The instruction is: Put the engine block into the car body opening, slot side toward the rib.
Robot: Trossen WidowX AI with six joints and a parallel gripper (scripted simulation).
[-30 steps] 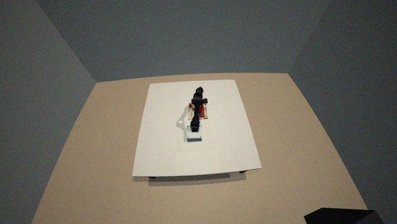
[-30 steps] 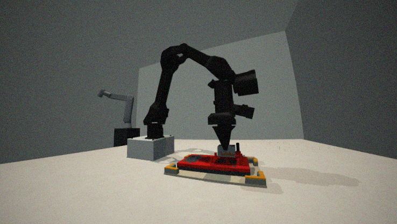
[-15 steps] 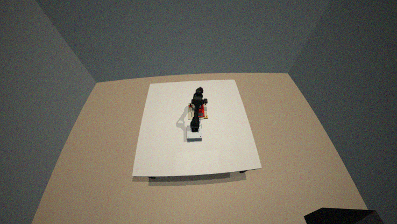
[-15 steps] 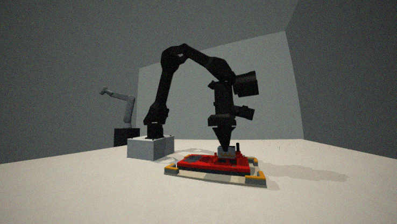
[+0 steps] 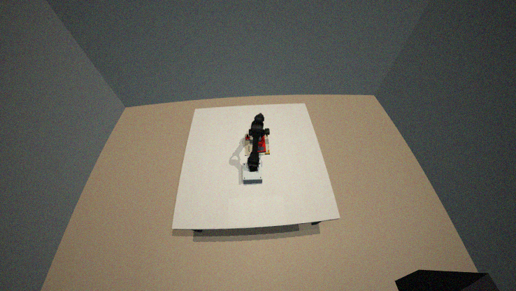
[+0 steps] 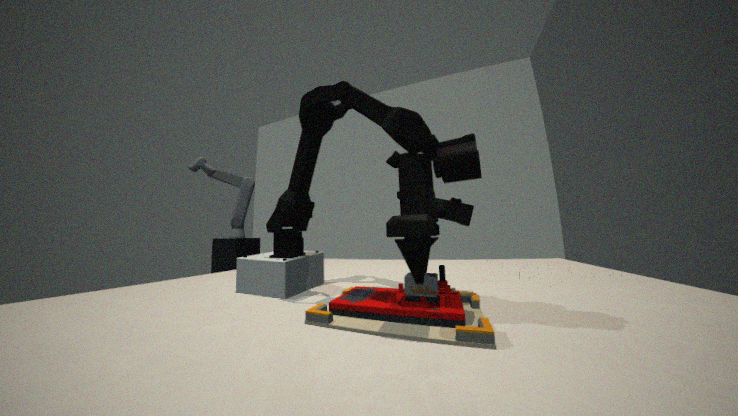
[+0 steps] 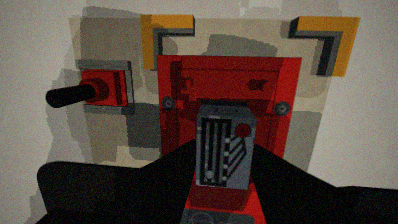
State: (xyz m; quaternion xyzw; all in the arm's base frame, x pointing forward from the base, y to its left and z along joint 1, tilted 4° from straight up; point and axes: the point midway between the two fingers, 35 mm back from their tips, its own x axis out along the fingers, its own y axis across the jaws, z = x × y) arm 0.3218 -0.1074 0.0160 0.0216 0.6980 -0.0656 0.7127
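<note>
The beige base plate lies 30 mm behind my gripper tip, 20 mm to the left of it and 40 mm below it. The rest, counted from my gripper tip: grey engine block (10 mm below).
</note>
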